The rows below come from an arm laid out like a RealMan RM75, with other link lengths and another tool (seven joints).
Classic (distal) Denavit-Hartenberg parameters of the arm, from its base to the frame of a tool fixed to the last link. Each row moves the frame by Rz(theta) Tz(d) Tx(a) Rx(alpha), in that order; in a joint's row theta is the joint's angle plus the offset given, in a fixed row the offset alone. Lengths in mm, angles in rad.
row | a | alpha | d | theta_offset
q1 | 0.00 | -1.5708 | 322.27 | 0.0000
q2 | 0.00 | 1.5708 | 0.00 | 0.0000
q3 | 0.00 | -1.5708 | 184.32 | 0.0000
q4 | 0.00 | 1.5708 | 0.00 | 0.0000
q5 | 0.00 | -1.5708 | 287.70 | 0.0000
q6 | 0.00 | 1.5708 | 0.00 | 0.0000
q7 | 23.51 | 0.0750 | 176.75 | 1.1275
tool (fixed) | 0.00 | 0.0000 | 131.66 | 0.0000
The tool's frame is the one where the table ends.
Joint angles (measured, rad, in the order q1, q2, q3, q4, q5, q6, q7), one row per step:
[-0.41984, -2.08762, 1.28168, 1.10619, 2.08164, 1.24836, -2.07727]
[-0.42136, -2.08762, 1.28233, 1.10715, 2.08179, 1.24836, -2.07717]
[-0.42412, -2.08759, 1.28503, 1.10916, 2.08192, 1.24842, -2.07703]
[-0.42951, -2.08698, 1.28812, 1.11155, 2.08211, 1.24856, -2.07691]
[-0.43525, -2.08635, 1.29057, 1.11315, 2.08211, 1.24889, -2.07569]
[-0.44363, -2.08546, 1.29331, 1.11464, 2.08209, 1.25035, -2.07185]
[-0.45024, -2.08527, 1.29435, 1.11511, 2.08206, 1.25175, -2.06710]
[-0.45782, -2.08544, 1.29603, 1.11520, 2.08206, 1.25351, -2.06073]
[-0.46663, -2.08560, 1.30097, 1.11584, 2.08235, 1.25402, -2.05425]
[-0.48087, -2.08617, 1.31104, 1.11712, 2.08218, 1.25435, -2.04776]
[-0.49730, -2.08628, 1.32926, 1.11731, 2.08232, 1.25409, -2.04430]
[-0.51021, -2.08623, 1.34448, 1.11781, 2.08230, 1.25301, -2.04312]
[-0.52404, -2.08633, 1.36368, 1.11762, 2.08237, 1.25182, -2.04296]
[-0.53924, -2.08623, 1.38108, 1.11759, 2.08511, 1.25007, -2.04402]
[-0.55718, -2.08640, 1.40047, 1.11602, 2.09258, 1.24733, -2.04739]
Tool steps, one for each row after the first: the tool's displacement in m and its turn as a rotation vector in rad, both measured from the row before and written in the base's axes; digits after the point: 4 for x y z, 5 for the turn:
[0.0010, 0.0002, 0.0000, 0.00000, 0.00048, -0.00274]
[0.0020, 0.0001, -0.0004, -0.00110, 0.00129, -0.00591]
[0.0031, 0.0005, -0.0003, -0.00104, 0.00202, -0.00903]
[0.0031, 0.0004, -0.0003, -0.00108, 0.00191, -0.00946]
[0.0042, 0.0003, -0.0004, -0.00228, 0.00296, -0.01471]
[0.0032, 0.0002, -0.0003, -0.00169, 0.00194, -0.01211]
[0.0036, -0.0001, -0.0008, -0.00283, 0.00236, -0.01464]
[0.0045, -0.0003, -0.0015, -0.00382, 0.00405, -0.01797]
[0.0077, -0.0009, -0.0030, -0.00739, 0.00529, -0.02647]
[0.0085, -0.0027, -0.0054, -0.01353, 0.00851, -0.02886]
[0.0067, -0.0022, -0.0043, -0.01017, 0.00673, -0.02191]
[0.0069, -0.0033, -0.0056, -0.01347, 0.00827, -0.02324]
[0.0065, -0.0026, -0.0050, -0.01119, 0.01015, -0.02284]
[0.0058, -0.0029, -0.0059, -0.01217, 0.01524, -0.02340]

